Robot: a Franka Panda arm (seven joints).
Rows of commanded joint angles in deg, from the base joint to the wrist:
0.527, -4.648, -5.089, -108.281, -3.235, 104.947, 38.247
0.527, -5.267, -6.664, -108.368, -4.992, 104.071, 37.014
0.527, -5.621, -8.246, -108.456, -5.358, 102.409, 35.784
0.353, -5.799, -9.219, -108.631, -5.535, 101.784, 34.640
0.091, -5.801, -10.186, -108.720, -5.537, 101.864, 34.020
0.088, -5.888, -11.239, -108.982, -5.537, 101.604, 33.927
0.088, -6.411, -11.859, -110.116, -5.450, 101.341, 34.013
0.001, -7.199, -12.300, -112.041, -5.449, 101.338, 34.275
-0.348, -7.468, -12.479, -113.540, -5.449, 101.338, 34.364
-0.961, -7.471, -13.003, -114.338, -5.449, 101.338, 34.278
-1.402, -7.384, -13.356, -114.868, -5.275, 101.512, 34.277
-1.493, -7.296, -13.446, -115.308, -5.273, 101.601, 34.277
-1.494, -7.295, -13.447, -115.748, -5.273, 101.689, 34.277
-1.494, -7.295, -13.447, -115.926, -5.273, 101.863, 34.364
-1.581, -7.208, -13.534, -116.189, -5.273, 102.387, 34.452
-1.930, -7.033, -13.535, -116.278, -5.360, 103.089, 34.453
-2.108, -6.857, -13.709, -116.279, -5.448, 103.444, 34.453
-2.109, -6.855, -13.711, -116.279, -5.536, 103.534, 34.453
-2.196, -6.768, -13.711, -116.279, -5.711, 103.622, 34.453
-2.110, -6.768, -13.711, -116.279, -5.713, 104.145, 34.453
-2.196, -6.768, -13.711, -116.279, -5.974, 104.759, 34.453
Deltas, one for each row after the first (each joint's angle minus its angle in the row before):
0.000, -0.619, -1.575, -0.087, -1.757, -0.876, -1.233
0.000, -0.354, -1.582, -0.088, -0.366, -1.662, -1.230
-0.174, -0.178, -0.973, -0.175, -0.177, -0.625, -1.144
-0.262, -0.002, -0.967, -0.089, -0.002, 0.080, -0.620
-0.003, -0.087, -1.053, -0.262, 0.000, -0.260, -0.093
0.000, -0.523, -0.620, -1.134, 0.087, -0.263, 0.086
-0.087, -0.788, -0.441, -1.925, 0.001, -0.003, 0.262
-0.349, -0.269, -0.179, -1.499, 0.000, 0.000, 0.089
-0.613, -0.003, -0.524, -0.798, 0.000, 0.000, -0.086
-0.441, 0.087, -0.353, -0.530, 0.174, 0.174, -0.001
-0.091, 0.088, -0.090, -0.440, 0.002, 0.089, 0.000
-0.001, 0.001, -0.001, -0.440, 0.000, 0.088, 0.000
0.000, 0.000, 0.000, -0.178, 0.000, 0.174, 0.087
-0.087, 0.087, -0.087, -0.263, 0.000, 0.524, 0.088
-0.349, 0.175, -0.001, -0.089, -0.087, 0.702, 0.001
-0.178, 0.176, -0.174, -0.001, -0.088, 0.355, 0.000
-0.001, 0.002, -0.002, 0.000, -0.088, 0.090, 0.000
-0.087, 0.087, 0.000, 0.000, -0.175, 0.088, 0.000
0.086, 0.000, 0.000, 0.000, -0.002, 0.523, 0.000
-0.086, 0.000, 0.000, 0.000, -0.261, 0.614, 0.000

